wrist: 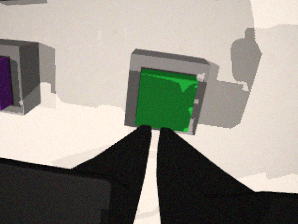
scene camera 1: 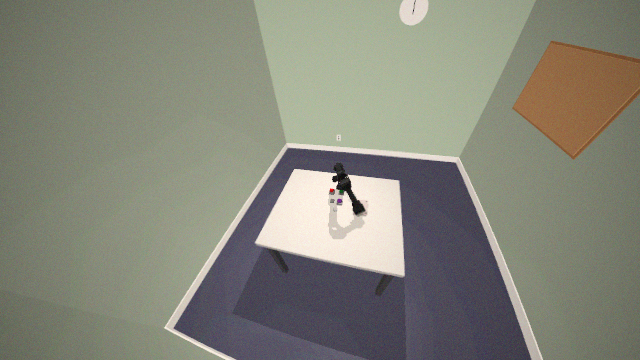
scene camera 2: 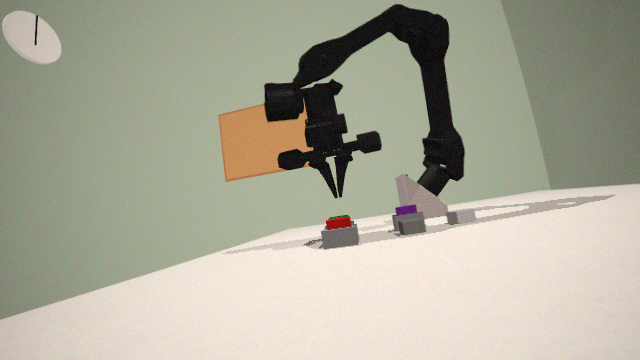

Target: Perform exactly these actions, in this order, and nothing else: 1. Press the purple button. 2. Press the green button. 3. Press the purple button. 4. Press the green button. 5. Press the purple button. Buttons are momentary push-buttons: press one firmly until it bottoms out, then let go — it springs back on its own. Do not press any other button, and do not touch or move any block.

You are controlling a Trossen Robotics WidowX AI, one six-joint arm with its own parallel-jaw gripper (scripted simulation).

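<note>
There is a green button (wrist: 164,99) here. My own gripper (scene camera 2: 338,197), which I can also see in the wrist view at (wrist: 154,136), is shut, and it holds nothing.
</note>
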